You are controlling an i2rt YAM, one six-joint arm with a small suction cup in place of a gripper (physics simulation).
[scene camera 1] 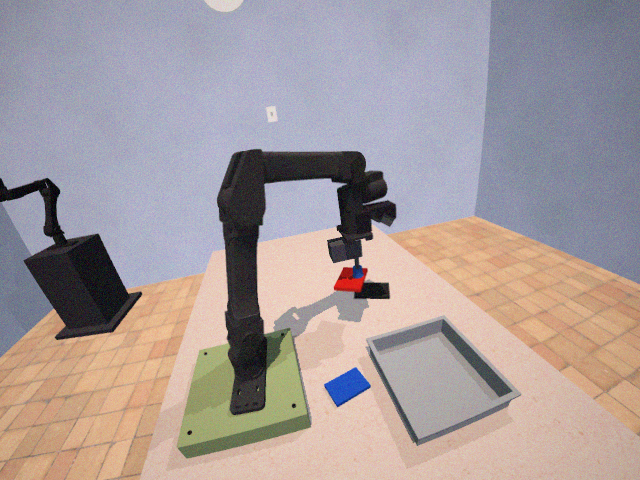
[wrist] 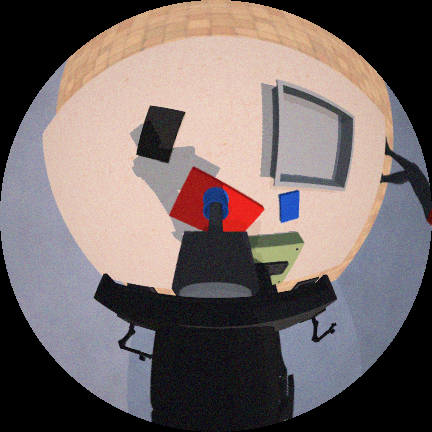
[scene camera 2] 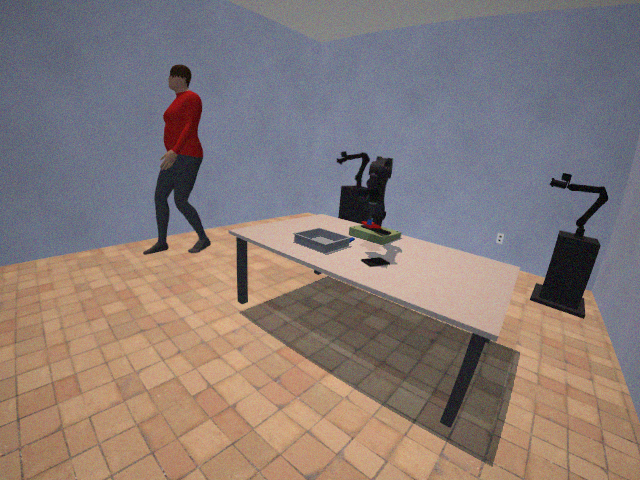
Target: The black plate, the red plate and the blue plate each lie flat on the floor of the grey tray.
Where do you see a blue plate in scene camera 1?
345, 387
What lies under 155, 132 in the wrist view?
A black plate.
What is my suction cup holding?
A red plate.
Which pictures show the grey tray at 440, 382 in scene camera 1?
Scene camera 1, the wrist view and scene camera 2: all of them.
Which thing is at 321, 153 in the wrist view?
A grey tray.
